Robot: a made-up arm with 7 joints.
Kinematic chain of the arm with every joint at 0, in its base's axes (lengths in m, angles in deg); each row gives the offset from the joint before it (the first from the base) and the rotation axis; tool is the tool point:
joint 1: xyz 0 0 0.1 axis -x
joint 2: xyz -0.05 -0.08 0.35 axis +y
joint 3: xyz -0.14 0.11 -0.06 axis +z
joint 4: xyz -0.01 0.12 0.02 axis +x
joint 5: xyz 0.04 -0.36 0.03 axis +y
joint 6: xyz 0 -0.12 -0.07 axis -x
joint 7: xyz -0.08 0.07 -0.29 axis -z
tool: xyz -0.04 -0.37 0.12
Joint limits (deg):
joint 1: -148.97..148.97
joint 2: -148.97..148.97
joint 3: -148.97..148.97
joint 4: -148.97..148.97
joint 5: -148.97..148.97
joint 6: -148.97..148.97
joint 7: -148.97..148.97
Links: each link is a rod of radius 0.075 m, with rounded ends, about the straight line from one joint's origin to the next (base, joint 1, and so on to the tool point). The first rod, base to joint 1, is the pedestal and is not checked.
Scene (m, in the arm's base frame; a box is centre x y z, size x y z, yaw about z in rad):
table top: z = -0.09
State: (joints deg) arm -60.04 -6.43 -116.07 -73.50 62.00 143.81 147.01
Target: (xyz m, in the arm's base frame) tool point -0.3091 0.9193 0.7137
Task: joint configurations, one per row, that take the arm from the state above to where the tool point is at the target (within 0.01 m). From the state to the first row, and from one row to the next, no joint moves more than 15 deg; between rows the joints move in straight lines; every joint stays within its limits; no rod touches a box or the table.
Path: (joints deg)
1: -46.31 -5.30 -118.73 -68.57 60.02 140.76 147.34
2: -32.59 -4.17 -121.39 -63.63 58.03 137.71 147.66
3: -18.86 -3.04 -124.05 -58.70 56.05 134.66 147.99
4: -5.14 -1.91 -126.71 -53.77 54.06 131.60 148.32
5: 8.59 -0.78 -129.38 -48.83 52.08 128.55 148.64
6: 22.31 0.35 -132.04 -43.90 50.10 125.50 148.97

